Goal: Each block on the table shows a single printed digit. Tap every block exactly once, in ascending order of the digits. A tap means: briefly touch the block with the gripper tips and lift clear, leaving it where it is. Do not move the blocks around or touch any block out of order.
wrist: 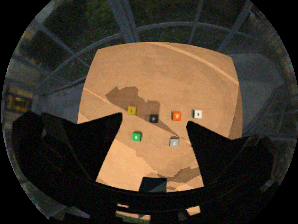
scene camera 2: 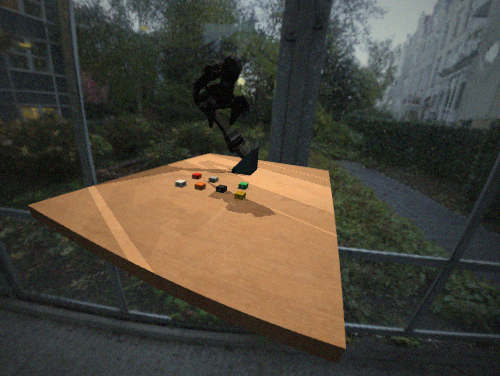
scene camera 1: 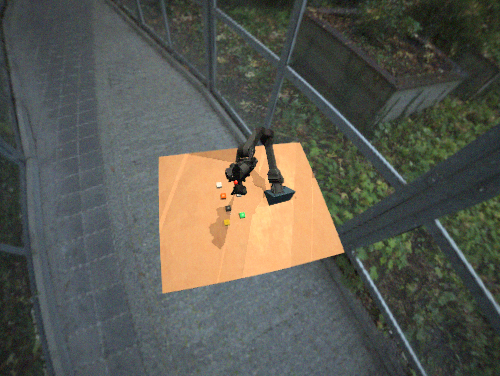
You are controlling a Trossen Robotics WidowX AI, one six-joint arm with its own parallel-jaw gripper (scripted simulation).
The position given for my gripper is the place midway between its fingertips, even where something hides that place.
My gripper (scene camera 2: pixel 220 126) is open, with nothing in its grasp.
My gripper shows as well in the wrist view (wrist: pixel 155 120).
